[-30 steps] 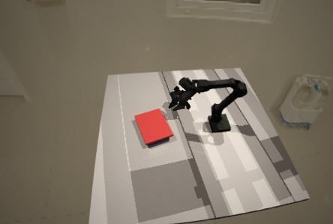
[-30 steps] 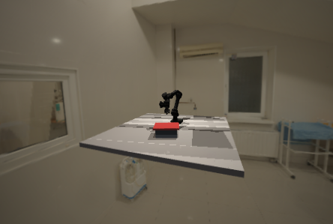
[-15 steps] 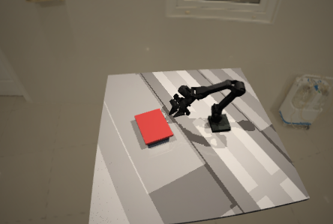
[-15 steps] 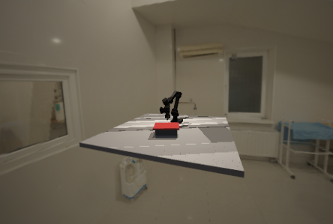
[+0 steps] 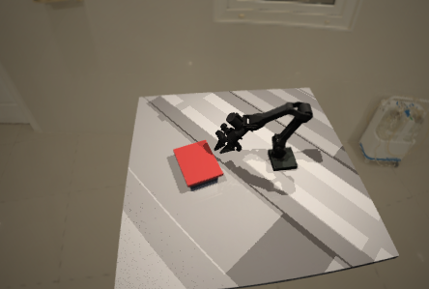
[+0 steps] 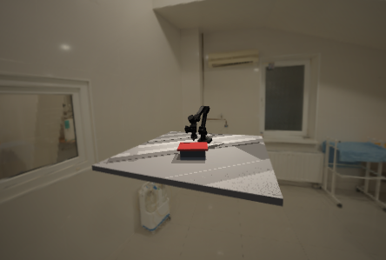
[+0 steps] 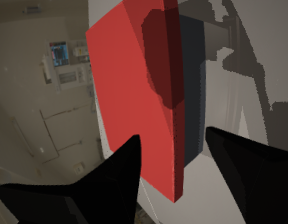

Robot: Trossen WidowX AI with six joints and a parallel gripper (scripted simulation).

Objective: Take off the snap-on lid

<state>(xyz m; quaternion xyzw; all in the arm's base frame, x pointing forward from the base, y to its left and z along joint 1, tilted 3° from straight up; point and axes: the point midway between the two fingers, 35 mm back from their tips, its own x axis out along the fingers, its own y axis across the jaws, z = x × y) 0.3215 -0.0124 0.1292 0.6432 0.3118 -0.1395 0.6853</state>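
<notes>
Now: the lid 11 cm ahead of my gripper tip, 3 cm to the left of it and 3 cm below it. From my gripper tip the other things lie so: storage box: 11 cm ahead, 7 cm below, 3 cm to the left.
</notes>
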